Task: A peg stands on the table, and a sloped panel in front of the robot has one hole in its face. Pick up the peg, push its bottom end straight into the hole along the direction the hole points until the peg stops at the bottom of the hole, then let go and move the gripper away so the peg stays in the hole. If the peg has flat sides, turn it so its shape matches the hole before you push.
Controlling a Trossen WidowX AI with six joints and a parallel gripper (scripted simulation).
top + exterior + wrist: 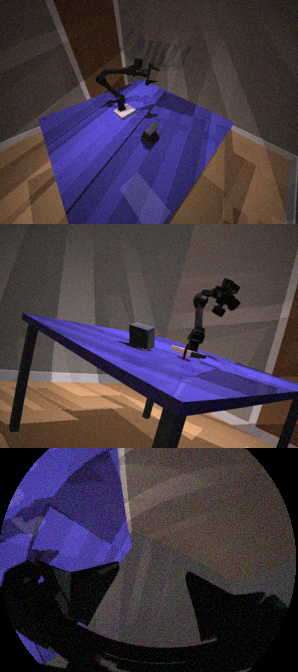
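Right now the red peg is 29 cm below my gripper tip, 14 cm to the right of it and 6 cm ahead of it. From my gripper tip the other things lie so: dark sloped panel (28 cm to the right, 28 cm below, 27 cm ahead).
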